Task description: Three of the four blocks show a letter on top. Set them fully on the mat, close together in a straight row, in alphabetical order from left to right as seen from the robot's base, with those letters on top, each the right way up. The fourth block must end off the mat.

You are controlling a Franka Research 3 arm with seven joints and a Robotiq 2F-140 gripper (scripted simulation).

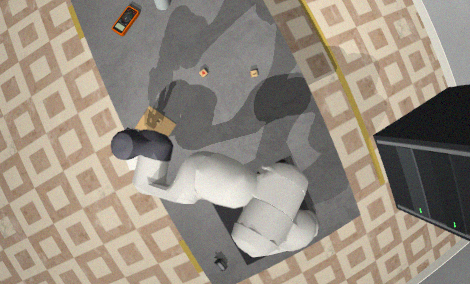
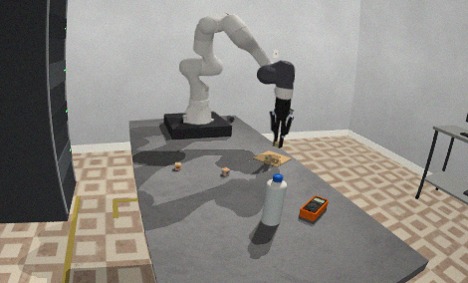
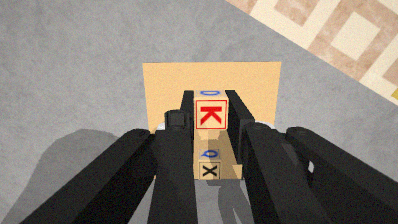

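The tan mat lies 2 cm ahead of my hand, 3 cm to the right of it and 8 cm below it. Round my hand: white bottle: 51 cm ahead, 30 cm to the right, 1 cm below; red k block: 2 cm below.
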